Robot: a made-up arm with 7 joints.
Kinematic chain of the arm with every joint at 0, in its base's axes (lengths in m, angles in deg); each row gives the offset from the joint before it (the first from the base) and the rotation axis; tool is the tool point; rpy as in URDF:
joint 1: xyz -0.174 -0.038 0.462 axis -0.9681 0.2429 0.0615
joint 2: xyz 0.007 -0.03 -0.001 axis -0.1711 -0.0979 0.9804
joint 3: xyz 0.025 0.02 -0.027 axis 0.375 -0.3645 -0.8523
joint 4: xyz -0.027 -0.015 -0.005 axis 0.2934 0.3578 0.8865
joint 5: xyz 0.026 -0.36 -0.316 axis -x
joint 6: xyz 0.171 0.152 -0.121 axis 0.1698 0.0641 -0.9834
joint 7: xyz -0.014 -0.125 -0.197 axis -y
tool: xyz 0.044 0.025 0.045 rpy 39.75 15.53 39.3
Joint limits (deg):
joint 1: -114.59..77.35
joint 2: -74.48..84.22
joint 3: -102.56..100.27
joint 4: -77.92..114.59
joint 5: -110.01..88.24
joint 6: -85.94..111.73
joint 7: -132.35..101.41
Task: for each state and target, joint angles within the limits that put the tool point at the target. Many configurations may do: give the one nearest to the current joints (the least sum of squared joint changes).
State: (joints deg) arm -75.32 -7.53 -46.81 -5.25 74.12 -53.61 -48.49
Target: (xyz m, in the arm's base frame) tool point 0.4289 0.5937 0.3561
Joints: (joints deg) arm -101.63 -8.58 -48.65 23.27 47.69 -55.33 -35.07
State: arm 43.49 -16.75 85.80 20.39 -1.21 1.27 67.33
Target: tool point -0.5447 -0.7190 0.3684
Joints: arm 68.18 -35.63 58.06 -18.01 40.30 -9.49 70.30
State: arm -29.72 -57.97 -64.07 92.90 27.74 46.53 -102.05
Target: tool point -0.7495 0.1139 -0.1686
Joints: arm -18.94 -58.86 -78.64 111.60 37.90 50.25 -108.64
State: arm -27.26 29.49 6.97 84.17 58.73 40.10 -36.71
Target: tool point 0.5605 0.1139 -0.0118
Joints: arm -38.07 45.08 -6.08 31.74 73.99 45.88 -70.03
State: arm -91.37 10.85 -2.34 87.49 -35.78 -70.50 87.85
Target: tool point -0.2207 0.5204 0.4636
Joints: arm -81.95 14.84 -9.14 85.99 -50.53 -68.73 84.79
